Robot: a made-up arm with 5 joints.
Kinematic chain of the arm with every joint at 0, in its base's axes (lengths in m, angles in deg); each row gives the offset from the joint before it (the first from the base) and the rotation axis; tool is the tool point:
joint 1: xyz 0 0 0.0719 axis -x
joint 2: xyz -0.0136 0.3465 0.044 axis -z
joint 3: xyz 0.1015 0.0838 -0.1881 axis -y
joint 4: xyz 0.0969 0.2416 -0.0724 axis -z
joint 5: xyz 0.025 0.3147 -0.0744 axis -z
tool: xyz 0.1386 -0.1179 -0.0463
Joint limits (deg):
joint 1: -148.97..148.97
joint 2: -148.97..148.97
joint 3: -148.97..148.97
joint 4: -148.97..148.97
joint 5: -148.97..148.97
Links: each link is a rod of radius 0.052 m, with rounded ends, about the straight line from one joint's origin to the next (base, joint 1, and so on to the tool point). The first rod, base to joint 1, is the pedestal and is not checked.
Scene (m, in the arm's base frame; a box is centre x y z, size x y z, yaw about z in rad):
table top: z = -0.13
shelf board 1: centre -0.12 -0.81 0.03 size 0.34 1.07 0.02 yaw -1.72
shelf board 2: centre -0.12 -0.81 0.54 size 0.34 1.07 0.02 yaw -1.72
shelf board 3: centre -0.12 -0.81 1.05 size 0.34 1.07 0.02 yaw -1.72
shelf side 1: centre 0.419 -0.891 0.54 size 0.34 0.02 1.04 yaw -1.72
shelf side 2: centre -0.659 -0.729 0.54 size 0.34 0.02 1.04 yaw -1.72
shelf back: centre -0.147 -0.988 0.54 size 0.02 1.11 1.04 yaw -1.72
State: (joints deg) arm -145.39 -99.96 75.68 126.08 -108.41
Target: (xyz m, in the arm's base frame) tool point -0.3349 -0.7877 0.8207
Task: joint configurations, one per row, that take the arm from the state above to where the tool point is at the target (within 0.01 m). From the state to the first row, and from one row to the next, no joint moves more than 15 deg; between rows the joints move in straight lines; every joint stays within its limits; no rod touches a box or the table.
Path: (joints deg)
1: -136.40 -100.27 87.58 124.82 -106.87
2: -127.41 -100.58 99.48 123.57 -105.33
3: -118.42 -100.89 111.38 122.31 -103.79
4: -109.43 -101.20 123.28 121.05 -102.24
5: -108.99 -102.66 109.93 118.36 -103.96
6: -108.54 -104.12 96.58 115.66 -105.67
7: -108.10 -105.58 83.23 112.97 -107.38
8: -107.65 -107.04 69.88 110.27 -109.10
9: -107.21 -108.50 56.53 107.57 -110.81
10: -121.82 -96.44 44.06 92.68 -118.40
11: -136.42 -84.37 31.59 77.78 -126.00

